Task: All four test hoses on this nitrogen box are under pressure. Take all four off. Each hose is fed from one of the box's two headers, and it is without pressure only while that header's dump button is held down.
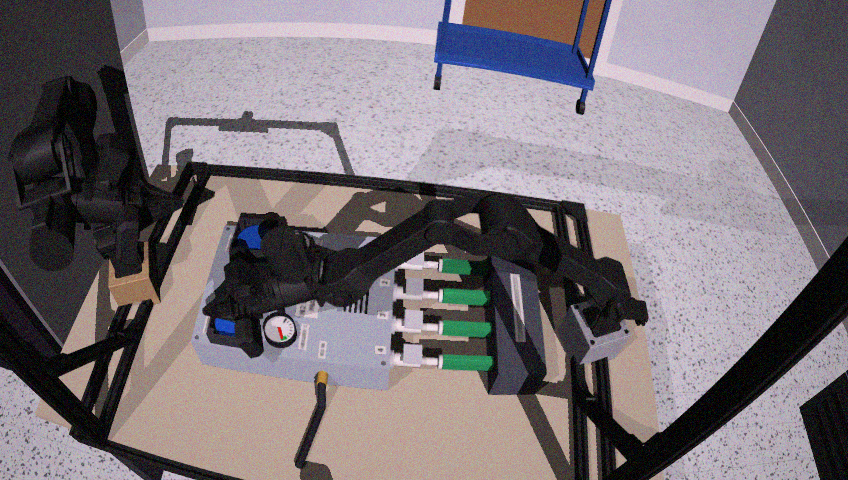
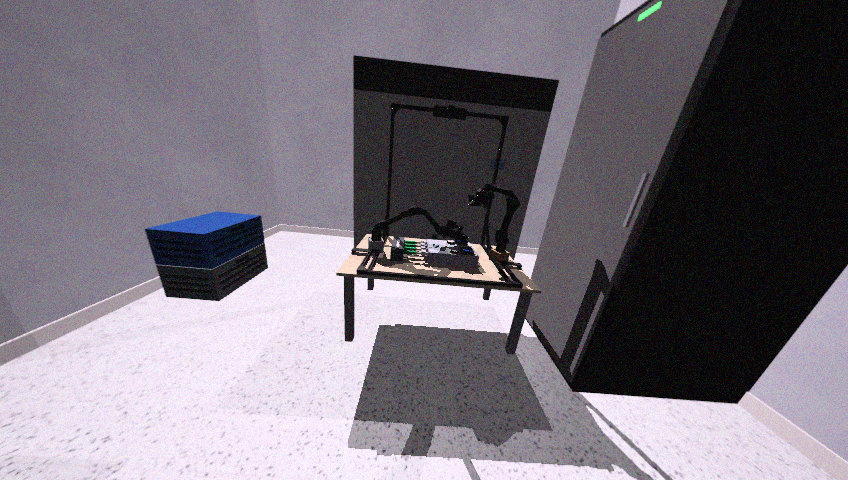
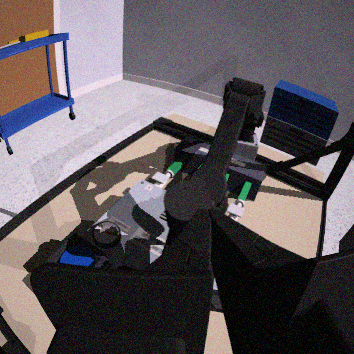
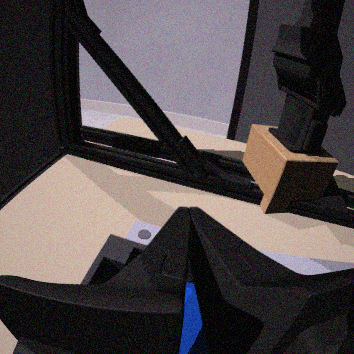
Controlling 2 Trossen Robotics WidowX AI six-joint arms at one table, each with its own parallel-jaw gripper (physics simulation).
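Frame: origin at the left arm's base, x right, y back, z down, level; millimetres.
Seen in the pictures: left gripper, fingertip midpoint: [image 1: 183, 202] [image 2: 469, 204] [image 3: 206, 218]; right gripper, fingertip midpoint: [image 1: 203, 312] [image 2: 468, 238] [image 4: 186, 216]; left arm's base, origin of the base link: [image 2: 500, 250] [image 4: 295, 141]; right arm's base, origin of the base link: [image 1: 601, 320] [image 2: 376, 239] [image 3: 244, 136].
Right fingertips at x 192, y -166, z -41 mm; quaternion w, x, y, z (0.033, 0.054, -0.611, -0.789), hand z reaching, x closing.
Note:
Offsets run from my right fingertips to a thing's top centre. "pt": to the spot under its first point.
The grey nitrogen box [image 1: 346, 348] [image 3: 147, 197] lies on the table. Four green-sleeved hoses [image 1: 455, 266] [image 1: 465, 296] [image 1: 466, 329] [image 1: 467, 363] sit plugged into its couplers. My right gripper [image 1: 217, 311] [image 4: 186, 216] [image 2: 459, 236] is shut and empty, its tips down on the near blue dump button {dx +12, dy -50, dz +28 mm} [image 1: 224, 326] [image 4: 191, 316]. The gauge {pt dx +49, dy -128, dz +28 mm} [image 1: 279, 330] beside it shows a red needle pointing down. The far blue button {dx -163, dy -123, dz +28 mm} [image 1: 250, 236] [image 3: 75, 259] is uncovered. My left gripper [image 2: 475, 199] [image 3: 206, 218] is shut and empty, high above the box's button end.
A dark block {pt dx +144, dy -511, dz +44 mm} [image 1: 513, 324] takes the hoses' far ends. A black supply hose {pt dx +203, dy -127, dz +111 mm} [image 1: 310, 429] leaves the box's front. A black frame [image 1: 327, 178] rings the table. A blue cart [image 1: 513, 52] [image 3: 31, 112] and a blue-topped stack [image 2: 222, 238] stand on the floor.

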